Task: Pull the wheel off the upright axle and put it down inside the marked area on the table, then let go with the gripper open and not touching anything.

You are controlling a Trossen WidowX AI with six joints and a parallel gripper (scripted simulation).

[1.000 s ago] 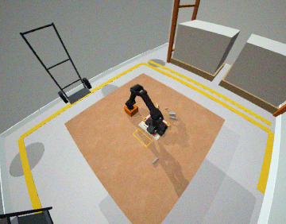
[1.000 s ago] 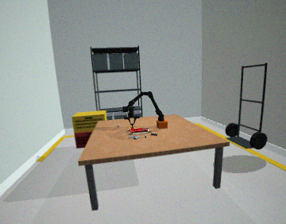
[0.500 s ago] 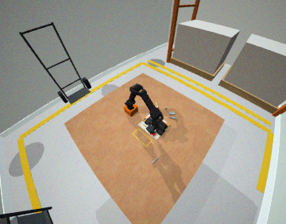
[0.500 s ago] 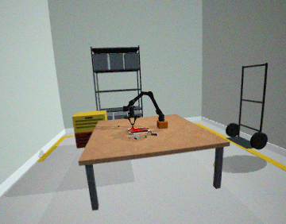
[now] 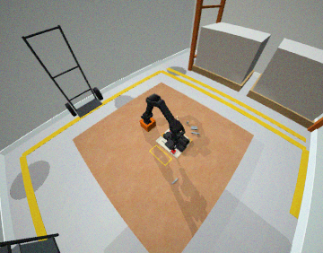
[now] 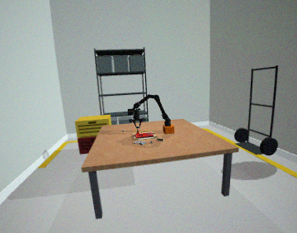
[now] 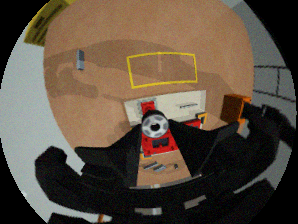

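Right now the light plate is 60 mm behind my gripper tip, 90 mm to the left of it and 80 mm below it. Round my gripper tip: small wheel: right at my gripper tip.
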